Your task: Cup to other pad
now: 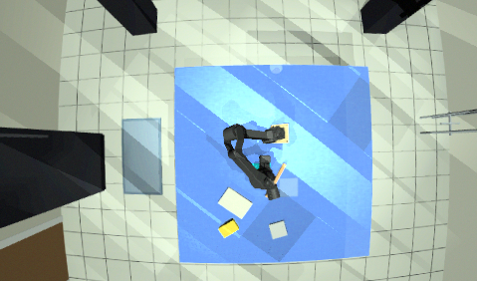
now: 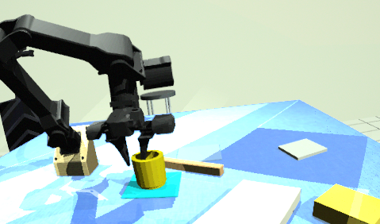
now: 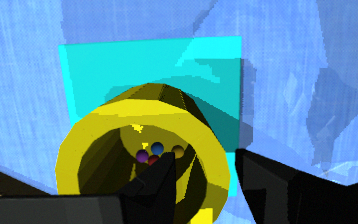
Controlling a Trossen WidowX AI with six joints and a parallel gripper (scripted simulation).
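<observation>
Now: gripper tip 2 cm short of the yellow cup and 2 cm above it. Round my gripper tip: pale blue pad 17 cm to the left, 13 cm ahead, 6 cm below; wooden bar 8 cm to the left, 8 cm ahead, 5 cm below; bright cyan pad 6 cm below, 3 cm ahead.
</observation>
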